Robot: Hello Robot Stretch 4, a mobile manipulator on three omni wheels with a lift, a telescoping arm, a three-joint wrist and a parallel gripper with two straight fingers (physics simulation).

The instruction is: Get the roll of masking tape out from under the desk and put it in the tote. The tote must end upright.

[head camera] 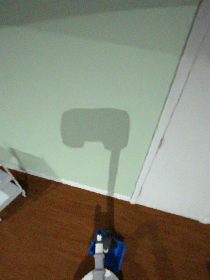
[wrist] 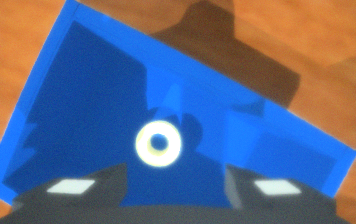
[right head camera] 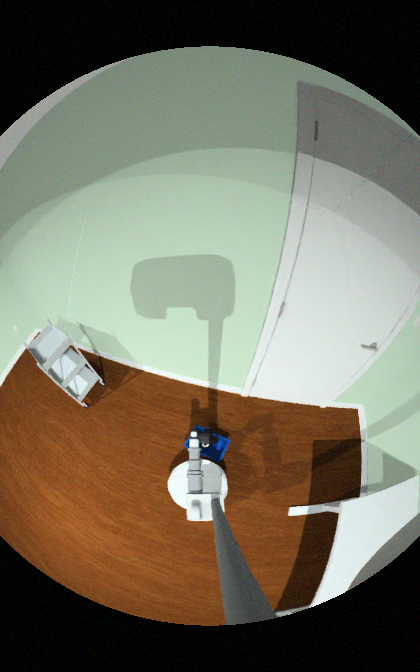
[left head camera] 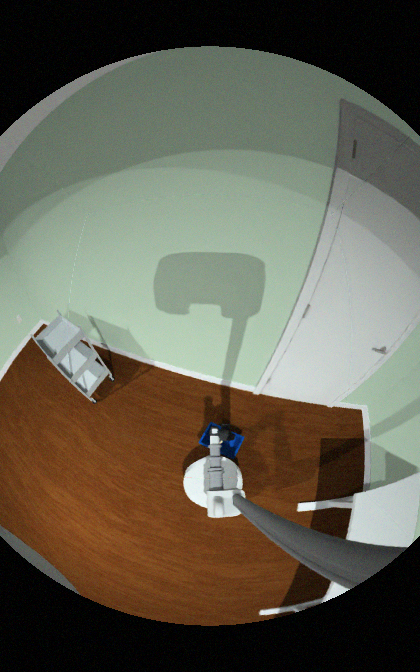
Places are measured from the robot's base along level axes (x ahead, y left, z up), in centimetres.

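Pixels of known places: gripper, fingertip midpoint: (wrist: 175, 177).
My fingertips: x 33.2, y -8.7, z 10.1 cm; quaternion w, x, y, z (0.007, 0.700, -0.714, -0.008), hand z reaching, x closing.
For each thing: its middle in the pictures, then the offset to it from my fingertips. "spot": a spot on its surface instead. Level surfaces: height alone.
- blue tote at the middle of its body: (wrist: 168, 159) (right head camera: 206, 444) (head camera: 107, 249) dx -0.3, dy +1.0, dz -6.8 cm
- masking tape at the middle of its body: (wrist: 159, 142) dx +0.8, dy +2.4, dz -11.1 cm
- grey shelf cart at a spot on its surface: (right head camera: 56, 354) spot: dx +42.1, dy +114.2, dz +56.3 cm
- white door at a spot on its surface: (right head camera: 325, 300) spot: dx +37.3, dy -58.9, dz +99.9 cm
- white desk at its surface level: dz +59.2 cm
The blue tote (head camera: 118, 258) (left head camera: 233, 445) (right head camera: 220, 446) (wrist: 210, 81) stands upright on the wood floor, open side up, just in front of the robot's base. My gripper (left head camera: 224, 434) (right head camera: 204, 438) (wrist: 175, 177) is open and points down over the tote, its two dark fingers wide apart in the wrist view. The pale yellow roll of masking tape (wrist: 142, 145) is free of the fingers. It shows ring side up, inside the tote's outline and below the fingers. Whether it touches the tote's bottom cannot be told. The tote's near side is hidden by the gripper in the wrist view.
A grey shelf cart (left head camera: 68, 353) (right head camera: 56, 354) stands at the left near the green wall. A white door (head camera: 185, 130) (left head camera: 345, 300) (right head camera: 325, 300) is at the right. The white desk (left head camera: 385, 517) (right head camera: 372, 515) stands at the lower right, with dark shadow on the floor beside it.
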